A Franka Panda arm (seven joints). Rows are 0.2 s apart.
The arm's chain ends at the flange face. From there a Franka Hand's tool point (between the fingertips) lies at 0.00 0.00 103.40 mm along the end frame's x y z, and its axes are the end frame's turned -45 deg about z.
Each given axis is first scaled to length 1.
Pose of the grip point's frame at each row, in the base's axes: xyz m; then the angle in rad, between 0 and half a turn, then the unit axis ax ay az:
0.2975 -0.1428 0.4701 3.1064 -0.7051 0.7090 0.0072
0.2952 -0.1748 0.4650 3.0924 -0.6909 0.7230 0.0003
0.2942 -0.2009 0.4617 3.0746 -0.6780 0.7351 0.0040
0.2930 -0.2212 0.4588 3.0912 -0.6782 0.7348 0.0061
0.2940 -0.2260 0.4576 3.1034 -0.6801 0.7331 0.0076
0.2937 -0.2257 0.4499 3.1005 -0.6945 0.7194 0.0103
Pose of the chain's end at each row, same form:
0.2960 -0.1464 0.5734 3.1146 -0.3801 0.9248 0.0134
0.2916 -0.1784 0.5683 3.0964 -0.3616 0.9323 0.0097
0.2897 -0.2062 0.5649 3.0828 -0.3450 0.9384 0.0165
0.2900 -0.2257 0.5621 3.0997 -0.3454 0.9383 0.0153
0.2922 -0.2298 0.5609 3.1121 -0.3478 0.9375 0.0143
0.2921 -0.2302 0.5532 3.1115 -0.3663 0.9303 0.0174

